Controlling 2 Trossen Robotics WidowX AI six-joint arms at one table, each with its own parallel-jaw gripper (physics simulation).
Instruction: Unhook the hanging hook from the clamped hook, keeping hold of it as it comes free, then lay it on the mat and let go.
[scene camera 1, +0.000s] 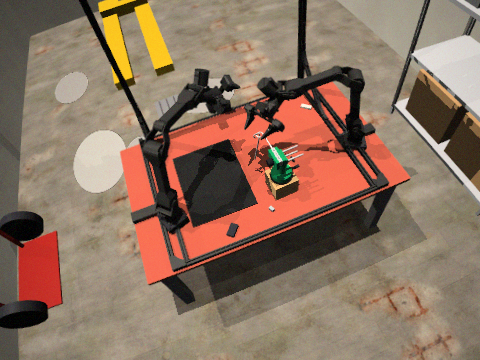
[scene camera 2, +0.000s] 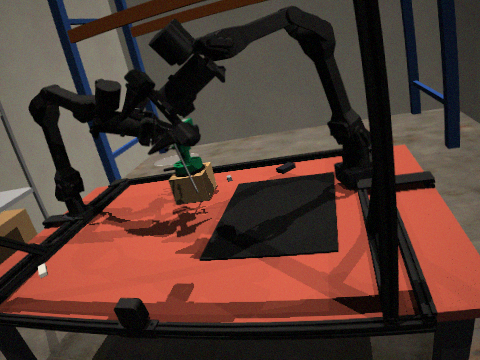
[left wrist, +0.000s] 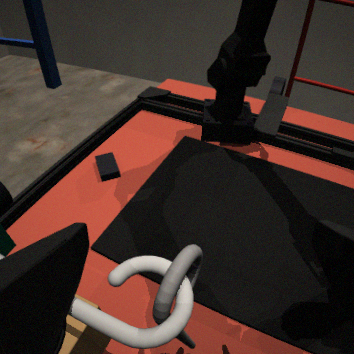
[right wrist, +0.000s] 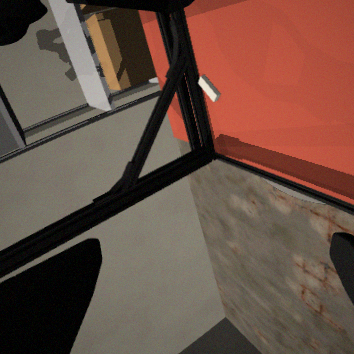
same spot on black mat: (left wrist: 253, 219) = (scene camera 1: 212, 181)
